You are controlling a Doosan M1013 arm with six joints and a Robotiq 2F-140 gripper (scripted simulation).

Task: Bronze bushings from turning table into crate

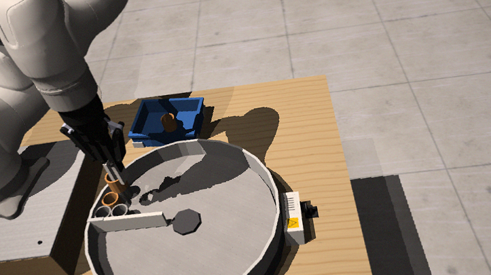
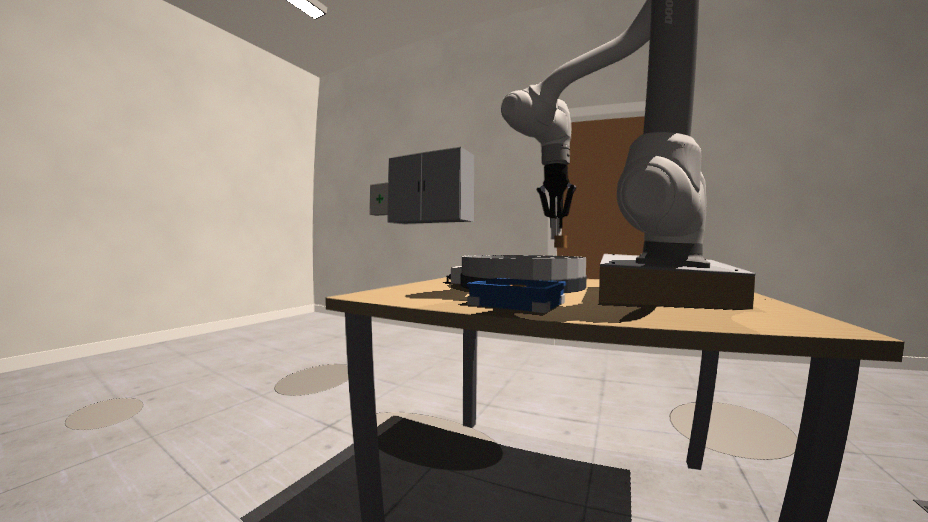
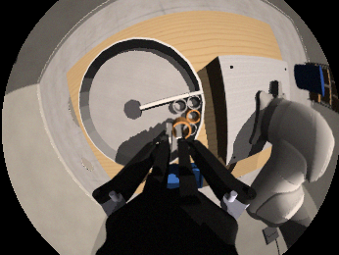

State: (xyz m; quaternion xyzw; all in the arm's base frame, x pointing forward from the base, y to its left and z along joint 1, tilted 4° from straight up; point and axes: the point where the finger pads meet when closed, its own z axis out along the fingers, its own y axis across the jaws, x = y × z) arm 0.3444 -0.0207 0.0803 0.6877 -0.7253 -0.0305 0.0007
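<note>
My gripper is now 1 cm past the blue crate, 31 cm to the right of it and 17 cm above it. Also, from my hand: round grey turning table: 13 cm ahead, 4 cm to the right, 14 cm below.
</note>
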